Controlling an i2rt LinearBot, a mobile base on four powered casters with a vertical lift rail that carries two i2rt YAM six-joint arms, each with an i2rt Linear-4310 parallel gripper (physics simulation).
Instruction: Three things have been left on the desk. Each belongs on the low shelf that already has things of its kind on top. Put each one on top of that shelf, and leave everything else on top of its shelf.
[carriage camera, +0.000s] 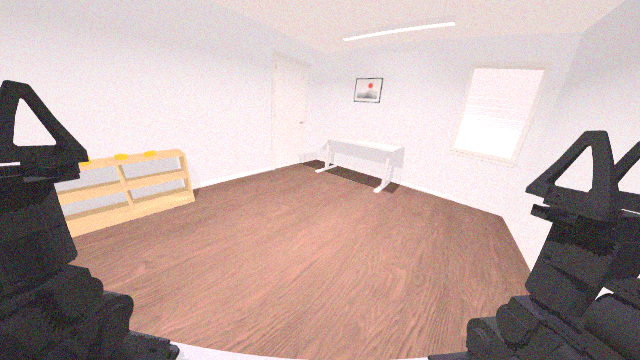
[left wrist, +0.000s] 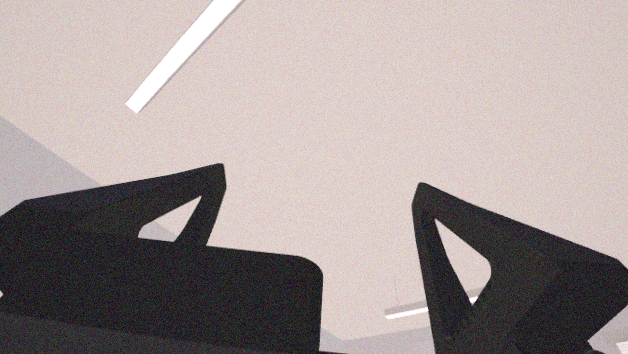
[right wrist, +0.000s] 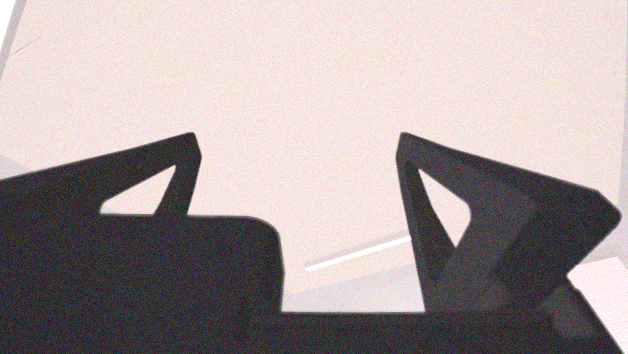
Observation:
I see my left gripper (left wrist: 319, 184), my right gripper (carriage camera: 624, 135) and a window with blinds (carriage camera: 501, 97).
My right gripper shows as well in the right wrist view (right wrist: 297, 144).

